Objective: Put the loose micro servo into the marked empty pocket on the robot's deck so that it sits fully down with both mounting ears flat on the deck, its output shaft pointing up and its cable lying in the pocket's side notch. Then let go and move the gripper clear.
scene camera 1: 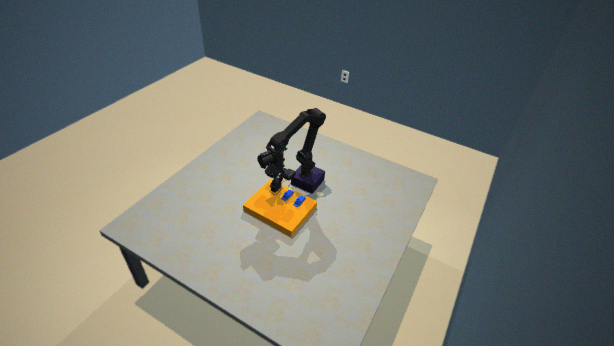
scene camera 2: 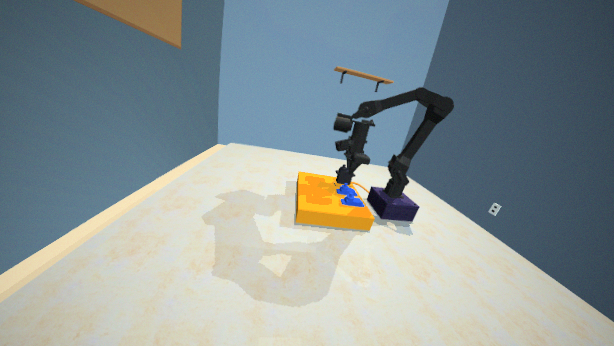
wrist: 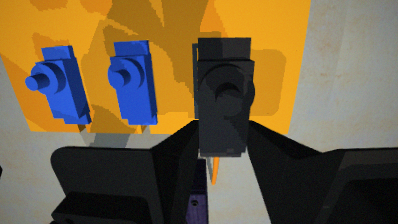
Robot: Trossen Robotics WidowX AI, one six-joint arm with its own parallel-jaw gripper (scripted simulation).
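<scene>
On a deck, (scene camera 2: 317,202) and (scene camera 1: 289,218) are the same spot.
</scene>
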